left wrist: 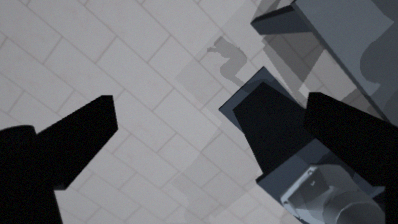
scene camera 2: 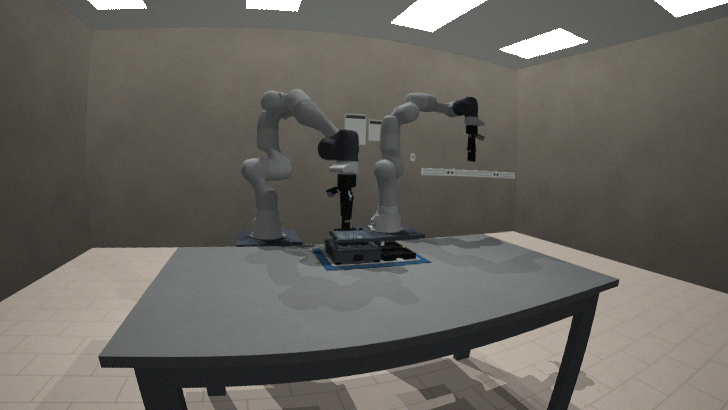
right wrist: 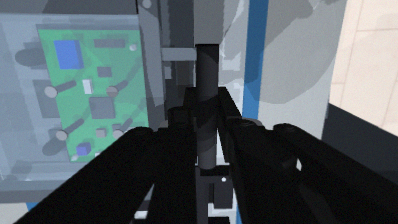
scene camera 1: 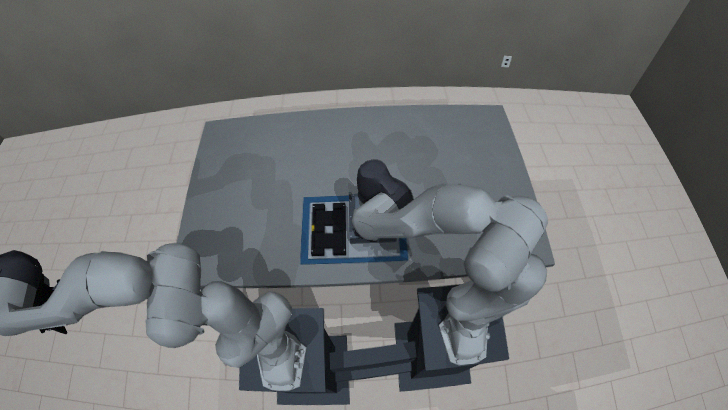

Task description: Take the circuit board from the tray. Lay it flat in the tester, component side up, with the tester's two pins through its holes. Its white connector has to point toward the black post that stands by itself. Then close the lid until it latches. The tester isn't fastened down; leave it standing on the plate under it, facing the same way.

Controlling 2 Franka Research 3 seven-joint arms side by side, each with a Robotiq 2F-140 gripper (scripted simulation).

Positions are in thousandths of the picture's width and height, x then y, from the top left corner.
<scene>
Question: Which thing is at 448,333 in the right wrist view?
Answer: A tester.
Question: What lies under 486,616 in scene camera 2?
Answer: A tester.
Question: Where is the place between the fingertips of my right gripper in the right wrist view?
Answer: At 516,462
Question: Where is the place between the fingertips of my left gripper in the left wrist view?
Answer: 529,498
</scene>
